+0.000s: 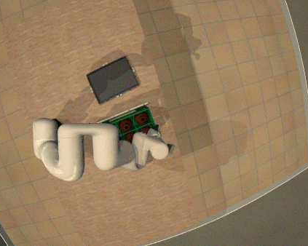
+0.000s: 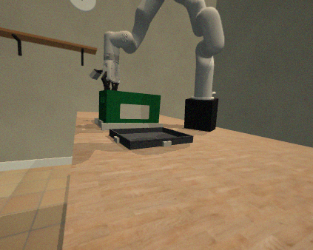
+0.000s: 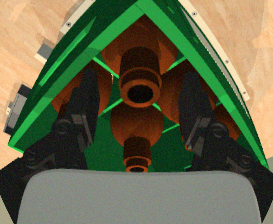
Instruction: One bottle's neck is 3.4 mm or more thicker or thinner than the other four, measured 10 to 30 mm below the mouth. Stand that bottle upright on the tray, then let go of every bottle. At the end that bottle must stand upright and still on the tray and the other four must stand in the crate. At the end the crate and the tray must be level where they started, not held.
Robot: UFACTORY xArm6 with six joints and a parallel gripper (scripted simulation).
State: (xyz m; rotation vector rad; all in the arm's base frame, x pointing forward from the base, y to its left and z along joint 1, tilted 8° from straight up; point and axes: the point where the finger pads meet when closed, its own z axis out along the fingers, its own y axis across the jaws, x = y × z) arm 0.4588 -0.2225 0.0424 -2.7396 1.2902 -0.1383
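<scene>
My hand is 80 mm past the brown bottle, 90 mm to the right of it and 80 mm above it. Round my hand: tray: 40 mm behind, 340 mm to the left, 160 mm below; green crate: 80 mm behind, 50 mm to the left, 90 mm below.
</scene>
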